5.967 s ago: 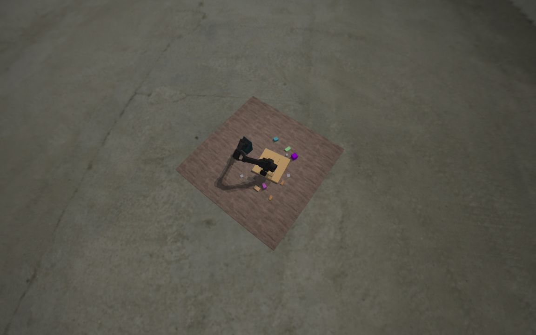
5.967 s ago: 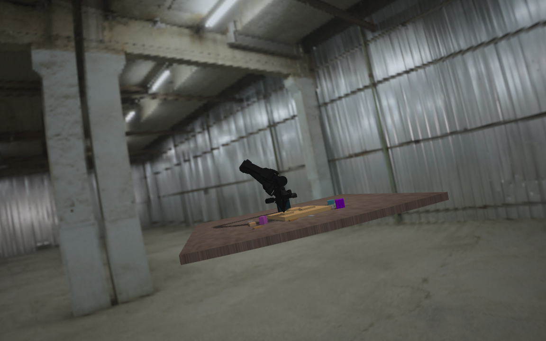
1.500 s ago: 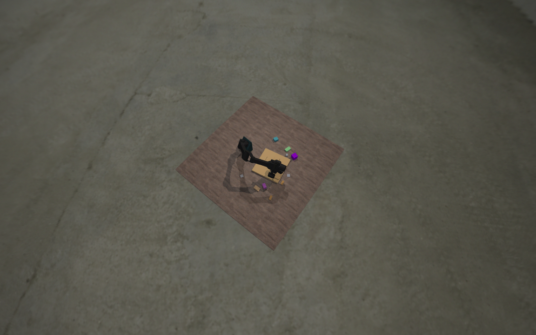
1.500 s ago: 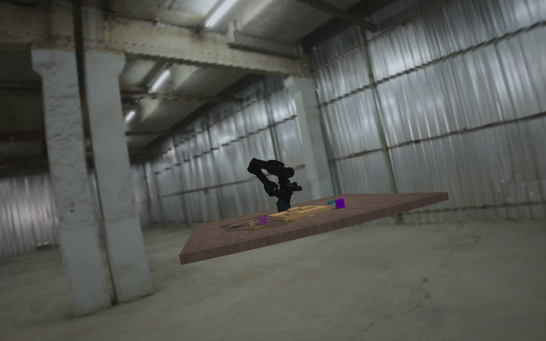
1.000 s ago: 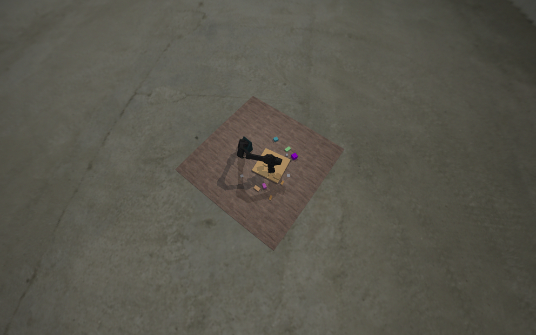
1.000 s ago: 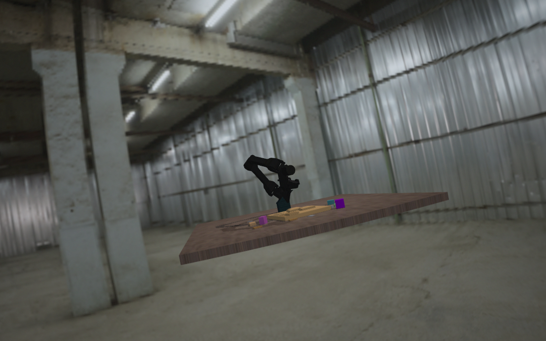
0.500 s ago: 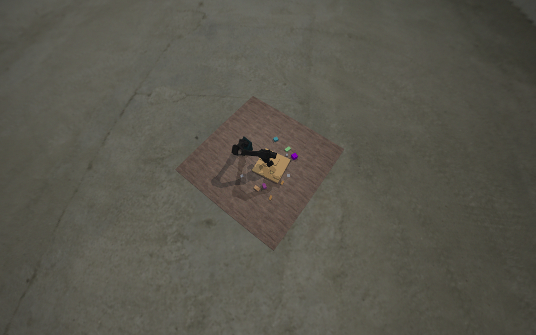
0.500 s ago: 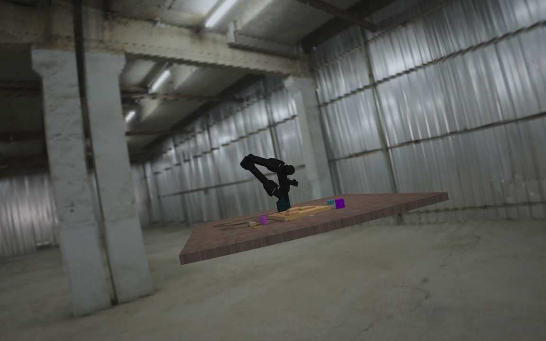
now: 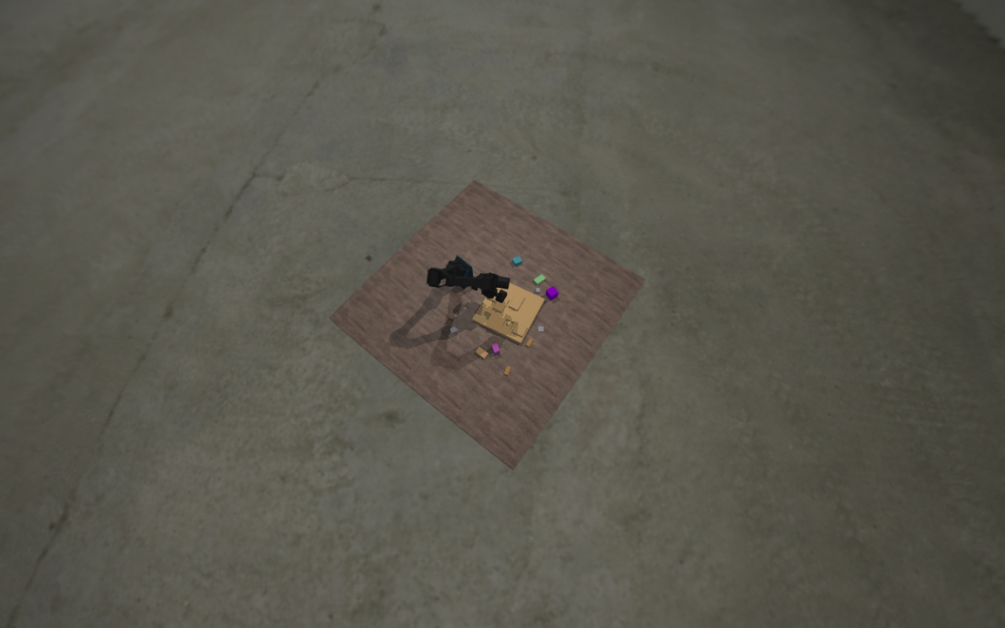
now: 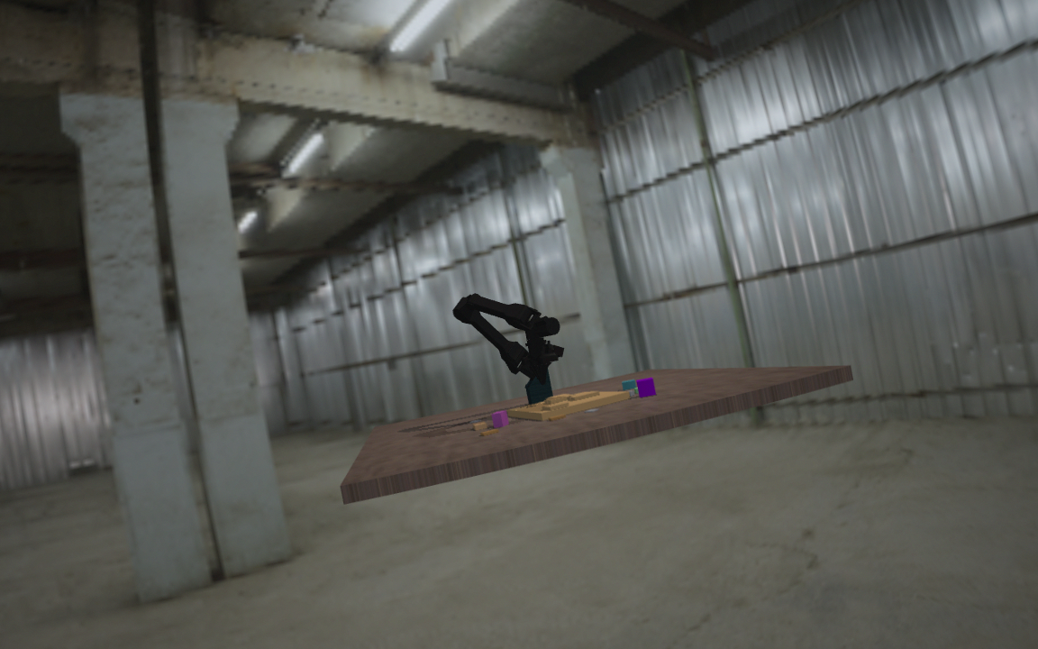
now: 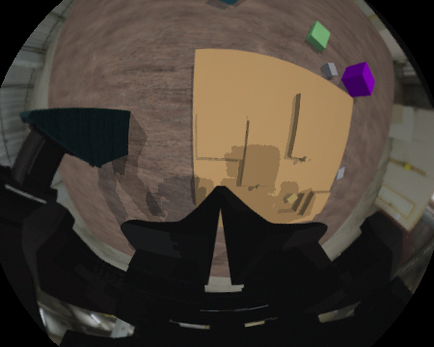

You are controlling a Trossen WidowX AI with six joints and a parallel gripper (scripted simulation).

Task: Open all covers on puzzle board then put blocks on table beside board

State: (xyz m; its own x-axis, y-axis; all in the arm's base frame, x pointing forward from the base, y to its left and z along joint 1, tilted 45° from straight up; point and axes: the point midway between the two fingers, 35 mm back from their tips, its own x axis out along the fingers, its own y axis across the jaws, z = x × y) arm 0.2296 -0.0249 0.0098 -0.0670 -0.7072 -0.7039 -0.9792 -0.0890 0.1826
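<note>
Now: gripper tip 110 mm short of the tan puzzle board, 60 mm above it and 20 mm to the right of it. Also, from my gripper tip: teal block (320 mm to the left, 70 mm below, 60 mm behind); magenta block (200 mm ahead, 180 mm to the right, 60 mm below); green block (300 mm to the left, 120 mm ahead, 70 mm below).
</note>
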